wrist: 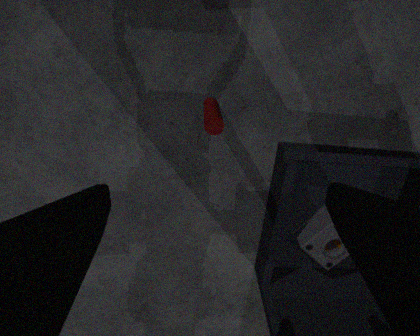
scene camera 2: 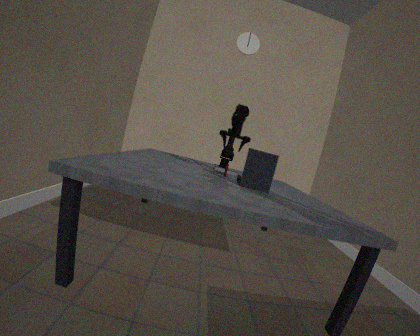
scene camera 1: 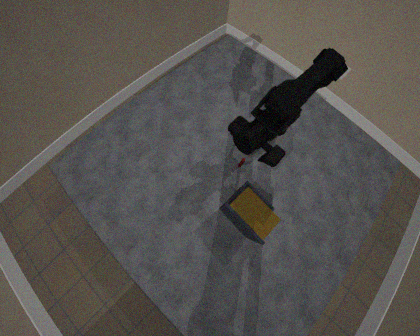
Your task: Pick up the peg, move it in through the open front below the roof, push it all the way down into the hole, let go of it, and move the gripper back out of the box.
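Frame: origin at the arm's base, x left, y back, z up, level; metres.
Seen in the pictures: gripper, fingertip midpoint: (wrist: 220,194) (scene camera 2: 231,150); arm's base, link origin: (scene camera 2: 223,167).
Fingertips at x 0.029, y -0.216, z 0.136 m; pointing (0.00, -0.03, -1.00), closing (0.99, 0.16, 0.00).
Observation:
Pixels of each thing's top centre, then the offset from my fingertips to it. "pt": a spot on its surface instead. Level surfaces: height alone.
- red peg, top centre: (wrist: 214,125) (scene camera 1: 243,159) (scene camera 2: 227,164) dx +0.000, dy +0.005, dz -0.089 m
- dark grey box, top centre: (scene camera 1: 262,204) (scene camera 2: 261,151) dx +0.163, dy -0.099, dz +0.034 m
- yellow roof, surface spot: (scene camera 1: 255,212) pt dx +0.165, dy -0.132, dz +0.033 m
- pale block, top centre: (wrist: 334,248) dx +0.154, dy -0.116, dz -0.128 m
- round hole, surface spot: (wrist: 332,247) pt dx +0.159, dy -0.123, dz -0.138 m
- grey table, surface height: dz -0.169 m
A red peg (scene camera 1: 241,162) (scene camera 2: 226,170) (wrist: 213,117) stands upright on the table, beside the box. The dark grey box (scene camera 1: 239,220) (scene camera 2: 260,170) (wrist: 300,175) has a yellow roof (scene camera 1: 255,212). In the wrist view a pale block (wrist: 316,241) with a round hole (wrist: 332,247) shows inside the box, partly hidden by the right finger. My gripper (scene camera 1: 257,146) (scene camera 2: 233,149) (wrist: 220,194) is open and empty, above the table. The peg appears ahead of the fingertips in the wrist view, near the midline between them, and is not between them.
The grey table (scene camera 1: 150,165) (scene camera 2: 150,175) carries the box and the arm. The arm (scene camera 1: 285,107) (scene camera 2: 239,120) reaches over from the far edge. Arm shadows cross the table around the peg and box.

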